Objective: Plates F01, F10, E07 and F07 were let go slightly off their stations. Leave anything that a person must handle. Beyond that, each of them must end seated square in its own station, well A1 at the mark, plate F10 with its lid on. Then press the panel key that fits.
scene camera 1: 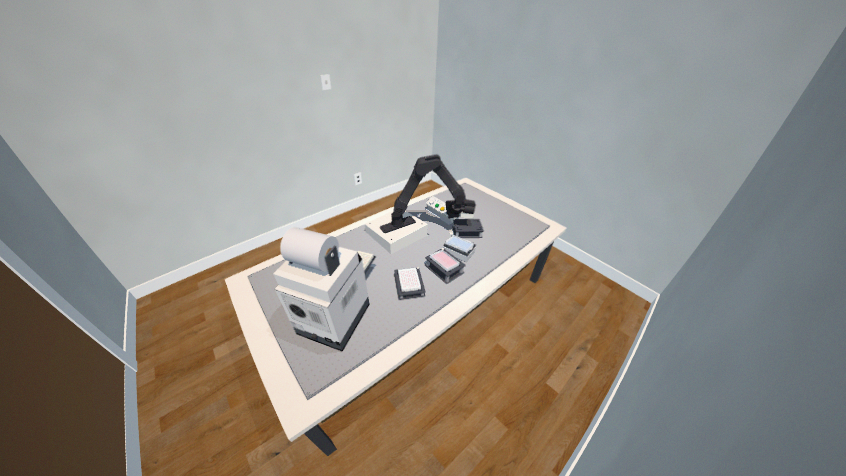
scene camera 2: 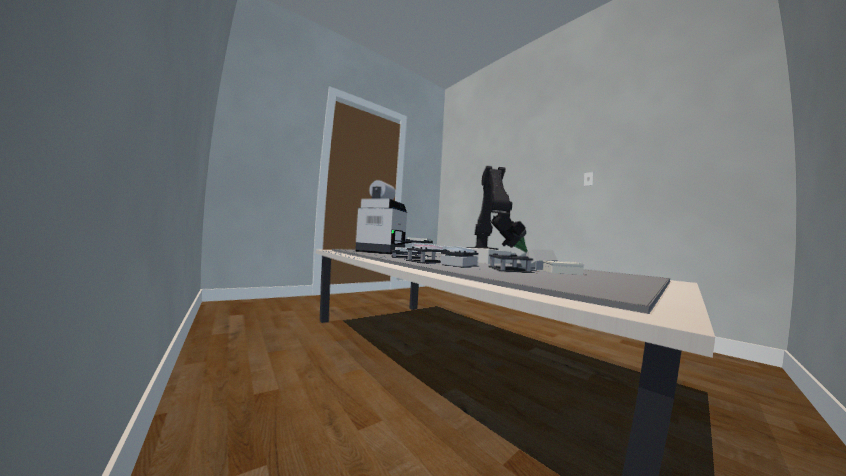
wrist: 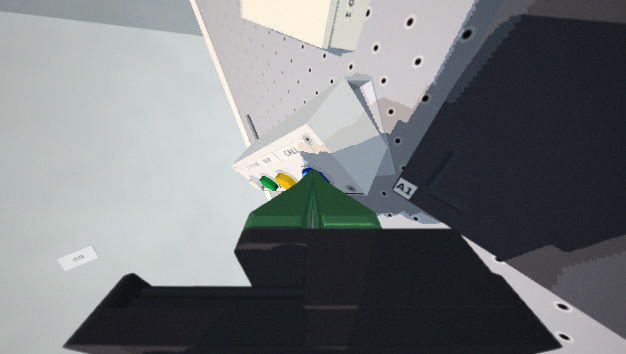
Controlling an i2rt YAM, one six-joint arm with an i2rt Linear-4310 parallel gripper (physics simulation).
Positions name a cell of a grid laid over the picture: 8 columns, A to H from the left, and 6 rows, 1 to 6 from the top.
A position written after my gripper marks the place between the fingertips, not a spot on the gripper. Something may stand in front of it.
Note:
My gripper (wrist: D3) is shut and touches a button box (wrist: E3). Also in view: a white plate (wrist: E1).

